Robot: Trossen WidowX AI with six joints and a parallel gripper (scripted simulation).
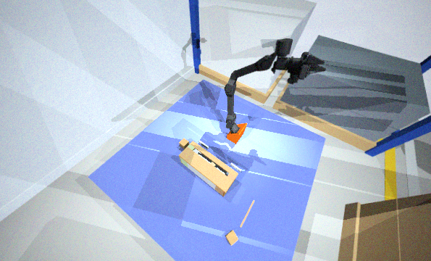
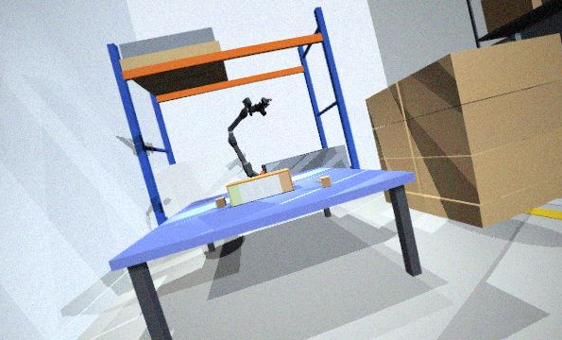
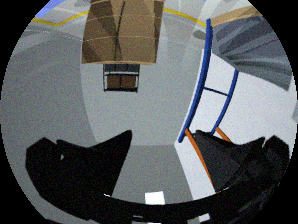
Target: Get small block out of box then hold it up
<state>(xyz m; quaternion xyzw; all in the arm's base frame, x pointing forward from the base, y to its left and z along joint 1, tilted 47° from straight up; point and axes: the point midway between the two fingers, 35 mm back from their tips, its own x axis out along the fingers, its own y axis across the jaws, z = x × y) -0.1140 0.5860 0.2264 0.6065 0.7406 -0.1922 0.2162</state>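
My gripper tip is now 46 cm short of the tan box, 29 cm to the left of it and 62 cm above it. From my gripper tip the other things lie so: thin tan stick (58 cm ahead, 7 cm to the left, 68 cm below).
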